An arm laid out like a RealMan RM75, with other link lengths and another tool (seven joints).
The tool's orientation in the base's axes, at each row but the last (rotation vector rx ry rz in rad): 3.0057, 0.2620, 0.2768; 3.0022, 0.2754, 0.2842; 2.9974, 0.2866, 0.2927; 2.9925, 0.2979, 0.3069; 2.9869, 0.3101, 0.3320; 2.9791, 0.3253, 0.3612; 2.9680, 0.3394, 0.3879; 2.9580, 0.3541, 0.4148; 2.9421, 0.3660, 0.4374; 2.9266, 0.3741, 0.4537; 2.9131, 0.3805, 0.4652
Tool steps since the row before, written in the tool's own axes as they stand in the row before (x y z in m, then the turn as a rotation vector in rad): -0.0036, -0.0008, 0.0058, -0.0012, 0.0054, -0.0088; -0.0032, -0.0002, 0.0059, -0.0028, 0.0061, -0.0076; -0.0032, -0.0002, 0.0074, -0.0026, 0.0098, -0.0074; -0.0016, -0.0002, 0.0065, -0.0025, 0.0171, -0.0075; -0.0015, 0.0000, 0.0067, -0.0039, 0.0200, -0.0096; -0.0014, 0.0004, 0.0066, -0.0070, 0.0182, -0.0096; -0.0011, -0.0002, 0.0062, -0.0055, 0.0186, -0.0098; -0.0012, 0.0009, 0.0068, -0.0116, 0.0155, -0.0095; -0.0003, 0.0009, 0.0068, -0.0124, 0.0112, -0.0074; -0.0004, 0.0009, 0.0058, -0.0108, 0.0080, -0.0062; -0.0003, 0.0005, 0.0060, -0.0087, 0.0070, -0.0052
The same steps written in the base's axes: -0.0025, -0.0004, -0.0064, -0.0020, -0.0047, 0.0091; -0.0020, -0.0010, -0.0063, -0.0032, -0.0058, 0.0077; -0.0016, -0.0012, -0.0078, -0.0023, -0.0094, 0.0080; -0.0002, -0.0008, -0.0066, -0.0009, -0.0164, 0.0092; 0.0001, -0.0010, -0.0068, -0.0021, -0.0194, 0.0113; 0.0004, -0.0013, -0.0066, -0.0054, -0.0183, 0.0104; 0.0006, -0.0007, -0.0062, -0.0040, -0.0183, 0.0110; 0.0010, -0.0018, -0.0066, -0.0103, -0.0169, 0.0086; 0.0020, -0.0017, -0.0064, -0.0113, -0.0132, 0.0057; 0.0017, -0.0016, -0.0054, -0.0102, -0.0098, 0.0044; 0.0018, -0.0013, -0.0056, -0.0081, -0.0084, 0.0038
